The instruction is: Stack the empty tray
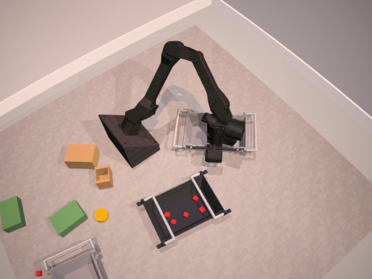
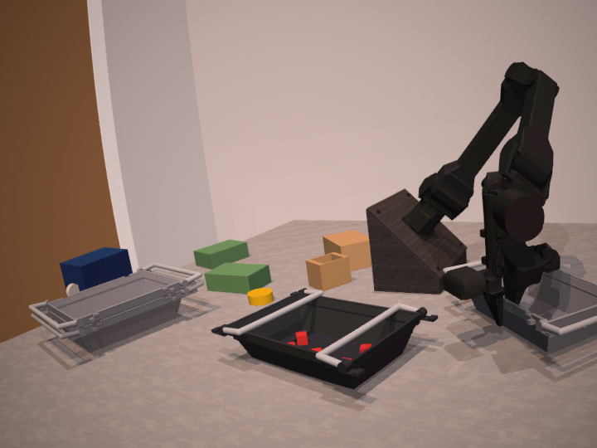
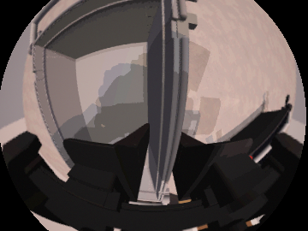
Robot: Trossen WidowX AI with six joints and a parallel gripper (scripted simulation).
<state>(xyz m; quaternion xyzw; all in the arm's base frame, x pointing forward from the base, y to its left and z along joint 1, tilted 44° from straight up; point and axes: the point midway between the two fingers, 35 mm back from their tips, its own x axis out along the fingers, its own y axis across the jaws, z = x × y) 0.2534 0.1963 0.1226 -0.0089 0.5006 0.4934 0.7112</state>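
The grey translucent tray is 5 cm behind my gripper tip, 5 cm to the left of it and 3 cm above it. From my gripper tip the other things lie so: yellow disc 7 cm behind, 50 cm to the right, 1 cm below; red cube 3 cm behind, 80 cm to the right, 1 cm below.
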